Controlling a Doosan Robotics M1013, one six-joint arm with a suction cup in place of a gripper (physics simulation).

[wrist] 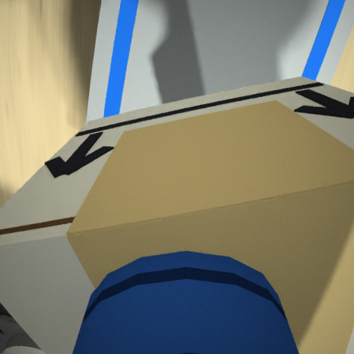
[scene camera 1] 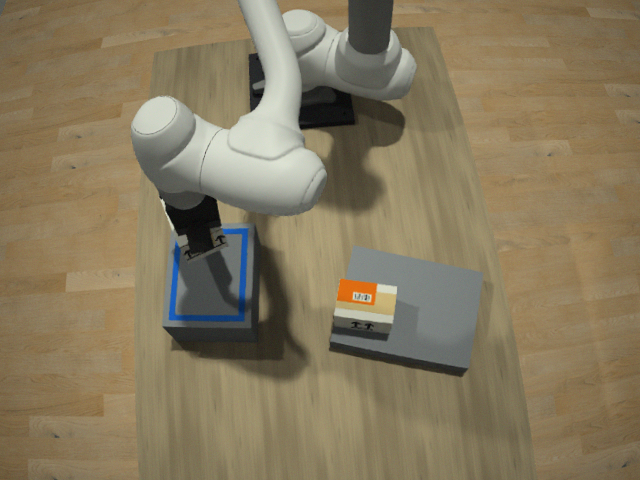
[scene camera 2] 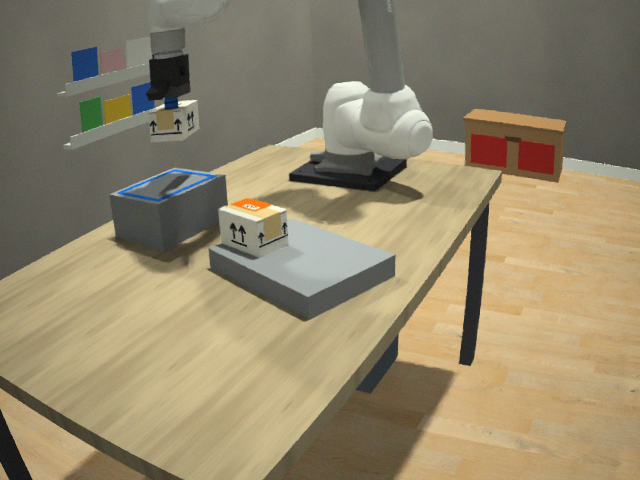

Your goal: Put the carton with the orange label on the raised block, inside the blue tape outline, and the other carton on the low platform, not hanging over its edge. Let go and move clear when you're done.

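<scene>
My suction cup [scene camera 2: 171, 102] [wrist: 186, 305] is on the top of the plain carton [scene camera 1: 219, 238] [scene camera 2: 178, 124] [wrist: 200, 165] and holds it in the air, roughly level, above the raised block [scene camera 1: 214, 333] [scene camera 2: 139, 222] [wrist: 101, 75]. The arm hides the cup in scene camera 1. The blue tape outline [scene camera 1: 206, 317] [scene camera 2: 138, 196] [wrist: 121, 60] is on the block's top. The carton with the orange label [scene camera 1: 379, 307] [scene camera 2: 253, 229] stands upright on the low platform [scene camera 1: 439, 310] [scene camera 2: 330, 263], close to its left edge, apart from my cup.
The arm's base plate [scene camera 1: 330, 116] [scene camera 2: 336, 180] is at the back of the table [scene camera 1: 320, 413] [scene camera 2: 180, 351]. The raised block stands left of the low platform, with a gap between them. A wooden cabinet [scene camera 2: 512, 149] and wall shelves [scene camera 2: 108, 80] are beyond the table.
</scene>
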